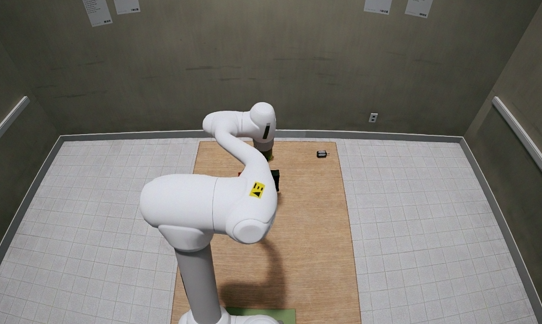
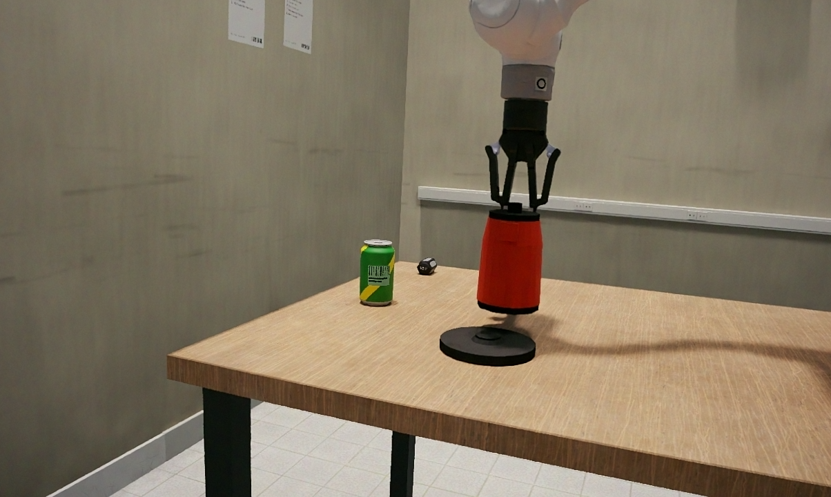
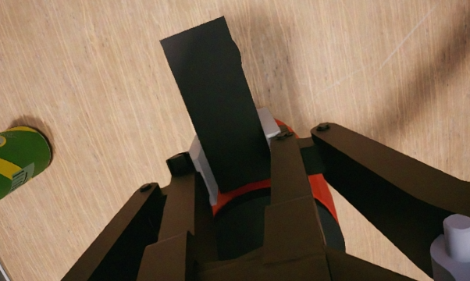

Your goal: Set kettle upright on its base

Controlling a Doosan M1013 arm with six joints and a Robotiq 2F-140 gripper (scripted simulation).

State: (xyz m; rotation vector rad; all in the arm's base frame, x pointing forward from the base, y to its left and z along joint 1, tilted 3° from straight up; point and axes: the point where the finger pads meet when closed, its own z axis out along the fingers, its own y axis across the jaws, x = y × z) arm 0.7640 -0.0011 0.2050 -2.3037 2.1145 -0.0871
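The red kettle lies 5 cm below my hand and 3 cm to the left of it. Also, from my hand: round black base: 17 cm to the left, 17 cm below; can: 27 cm ahead, 12 cm below, 1 cm to the right.
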